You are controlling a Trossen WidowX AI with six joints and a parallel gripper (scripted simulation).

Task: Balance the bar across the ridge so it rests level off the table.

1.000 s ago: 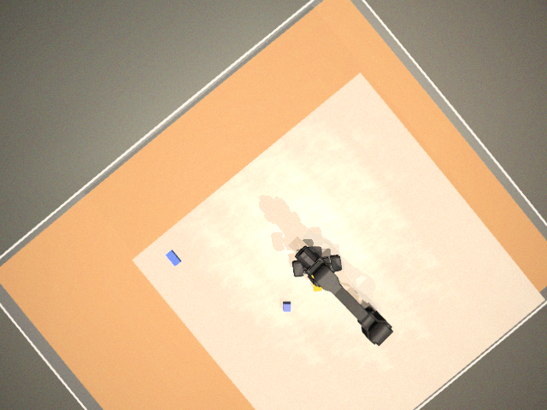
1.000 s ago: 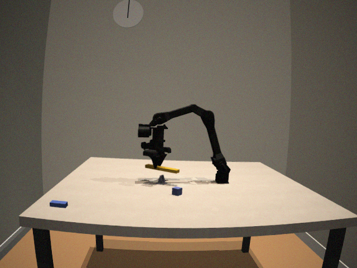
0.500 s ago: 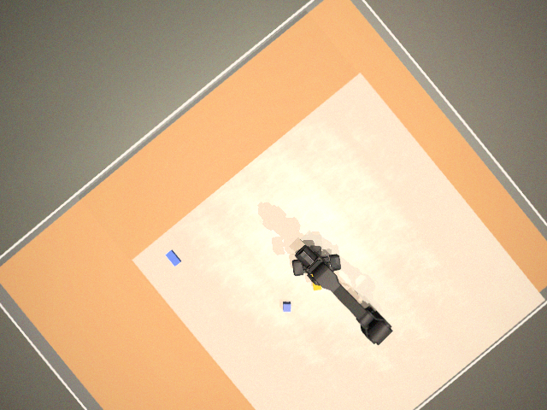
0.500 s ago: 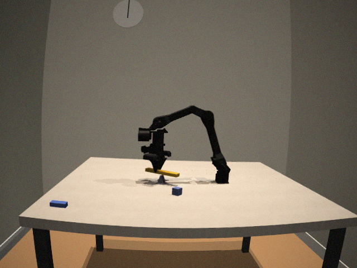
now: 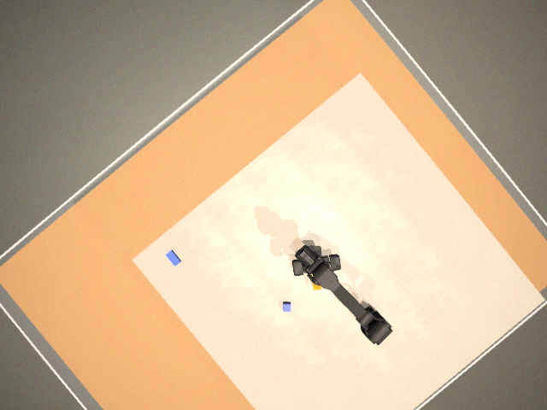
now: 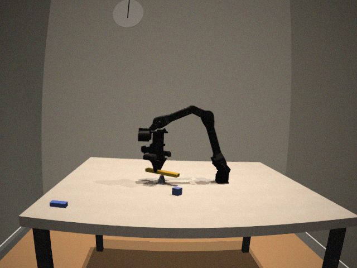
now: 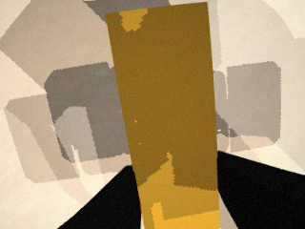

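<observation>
My gripper tip is 20 mm past the yellow bar and 10 mm to the right of it. From my gripper tip the other things lie so: flat blue block: 470 mm to the left, 390 mm ahead, 50 mm below; blue cube: 220 mm to the left, 90 mm behind, 40 mm below.
</observation>
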